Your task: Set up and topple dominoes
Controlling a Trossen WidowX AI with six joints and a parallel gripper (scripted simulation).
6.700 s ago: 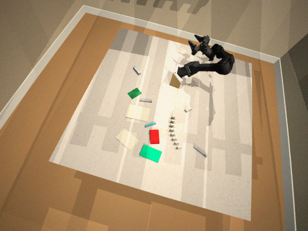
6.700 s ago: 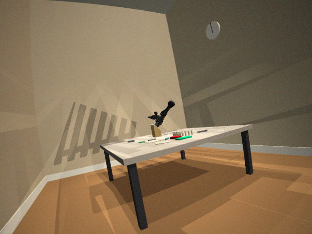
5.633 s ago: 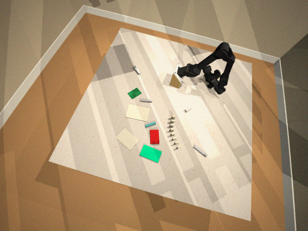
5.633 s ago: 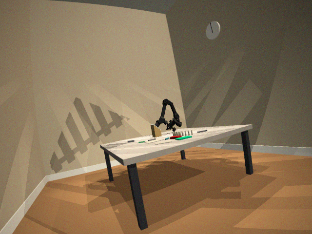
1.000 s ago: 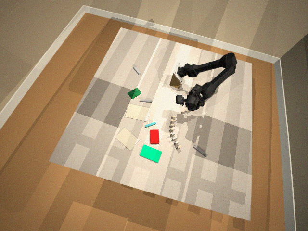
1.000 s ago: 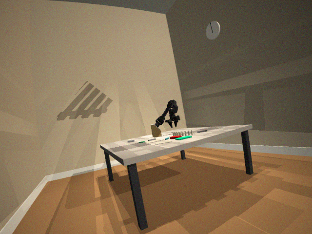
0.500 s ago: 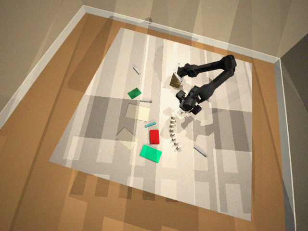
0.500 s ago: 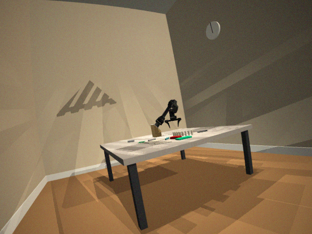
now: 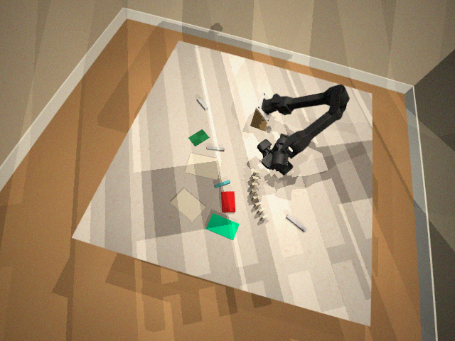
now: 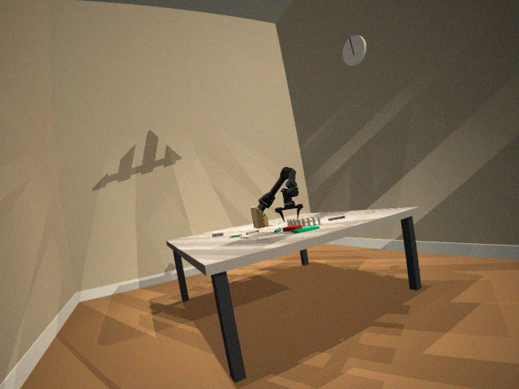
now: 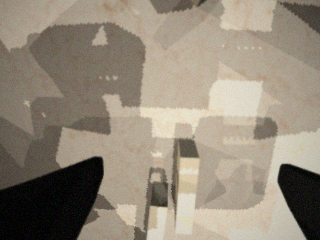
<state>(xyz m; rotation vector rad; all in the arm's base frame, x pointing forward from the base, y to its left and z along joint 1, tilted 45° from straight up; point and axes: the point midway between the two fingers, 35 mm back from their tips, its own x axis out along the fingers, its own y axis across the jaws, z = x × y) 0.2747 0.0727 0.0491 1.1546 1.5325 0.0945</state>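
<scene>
Now: gripper tip 26 cm short of the grey bar, 17 cm to the right of it and 2 cm above it. Round my gripper tip: red block: 24 cm ahead, 16 cm to the right, 2 cm below; then teal bar: 21 cm to the right, 16 cm ahead, 2 cm below; then bright green card: 35 cm ahead, 16 cm to the right, 2 cm below.
</scene>
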